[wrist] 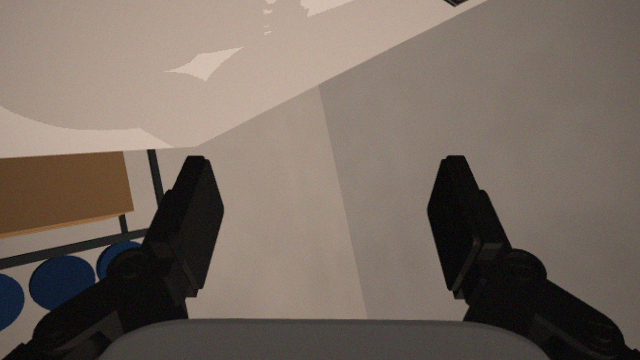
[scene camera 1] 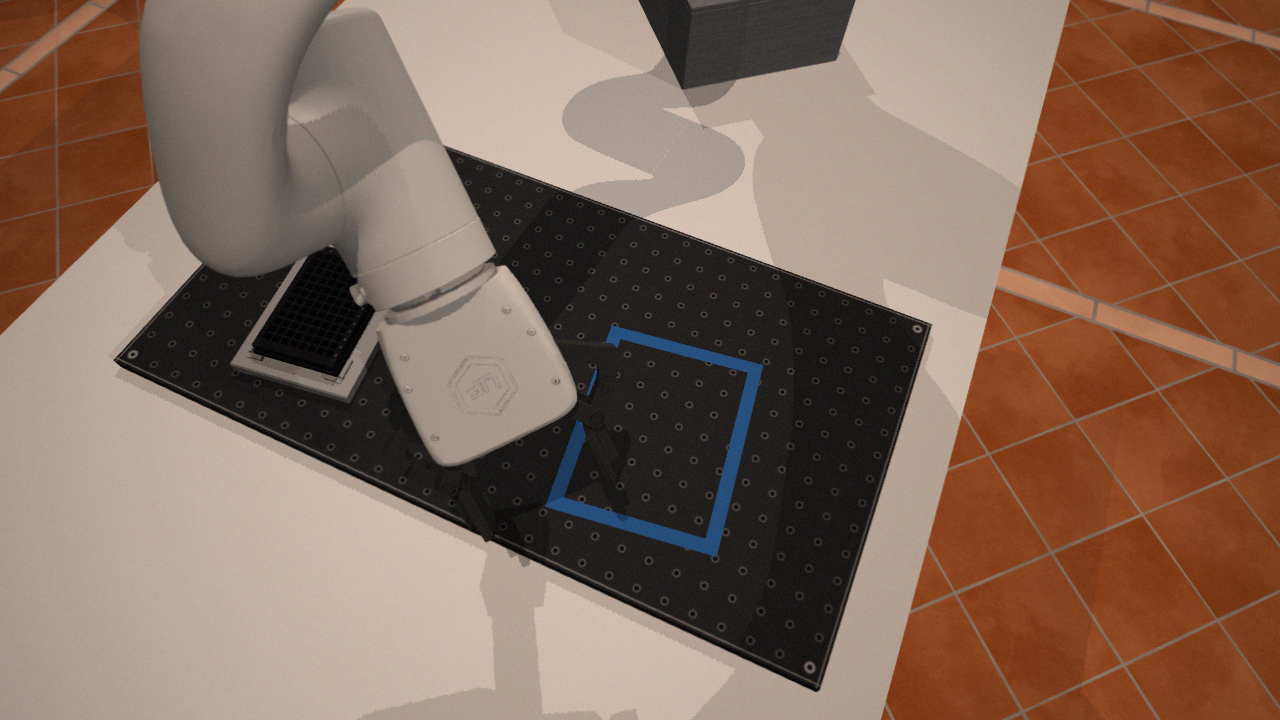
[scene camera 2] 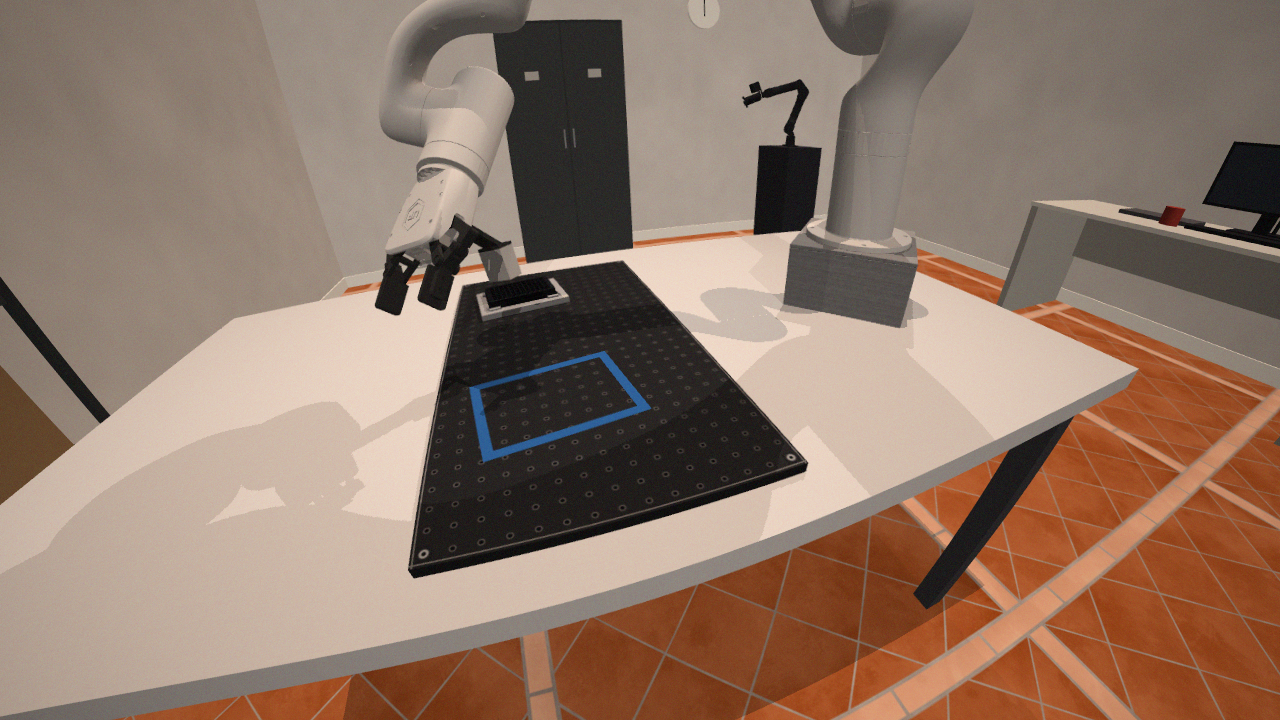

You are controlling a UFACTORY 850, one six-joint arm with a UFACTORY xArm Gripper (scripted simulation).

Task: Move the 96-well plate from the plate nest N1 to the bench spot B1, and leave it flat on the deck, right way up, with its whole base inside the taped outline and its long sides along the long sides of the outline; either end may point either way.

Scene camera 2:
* gripper: 407, 309
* black 96-well plate: 528, 290
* grey plate nest N1: 482, 302
